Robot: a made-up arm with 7 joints. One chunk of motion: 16 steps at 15 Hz.
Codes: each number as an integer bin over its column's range. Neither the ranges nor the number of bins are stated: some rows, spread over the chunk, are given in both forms.
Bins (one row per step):
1: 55 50 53 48 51 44
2: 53 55 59 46 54 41
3: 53 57 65 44 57 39
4: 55 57 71 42 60 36
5: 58 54 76 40 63 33
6: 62 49 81 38 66 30
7: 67 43 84 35 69 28
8: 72 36 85 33 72 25
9: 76 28 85 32 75 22
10: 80 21 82 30 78 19
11: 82 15 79 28 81 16
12: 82 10 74 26 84 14
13: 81 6 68 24 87 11
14: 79 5 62 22 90 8
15: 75 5 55 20 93 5
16: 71 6 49 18 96 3
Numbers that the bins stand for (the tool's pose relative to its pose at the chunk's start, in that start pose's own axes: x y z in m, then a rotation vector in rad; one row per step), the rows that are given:
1: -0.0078 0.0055 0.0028 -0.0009 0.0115 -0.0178
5: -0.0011 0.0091 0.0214 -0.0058 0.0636 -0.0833
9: 0.0389 -0.0145 0.0287 -0.0106 0.1158 -0.1489
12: 0.0522 -0.0309 0.0198 -0.0142 0.1548 -0.1966
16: 0.0278 -0.0345 -0.0004 -0.0191 0.2070 -0.2621
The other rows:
2: -0.0122 0.0100 0.0077 -0.0021 0.0245 -0.0357
3: -0.0122 0.0118 0.0125 -0.0033 0.0376 -0.0476
4: -0.0078 0.0118 0.0174 -0.0045 0.0506 -0.0655
6: 0.0078 0.0045 0.0255 -0.0070 0.0767 -0.1012
7: 0.0189 -0.0009 0.0279 -0.0088 0.0897 -0.1131
8: 0.0300 -0.0073 0.0287 -0.0100 0.1027 -0.1310
10: 0.0478 -0.0209 0.0263 -0.0118 0.1288 -0.1668
11: 0.0522 -0.0264 0.0238 -0.0130 0.1418 -0.1846
13: 0.0500 -0.0345 0.0149 -0.0155 0.1679 -0.2144
14: 0.0456 -0.0355 0.0101 -0.0167 0.1809 -0.2323
15: 0.0367 -0.0355 0.0044 -0.0179 0.1939 -0.2502

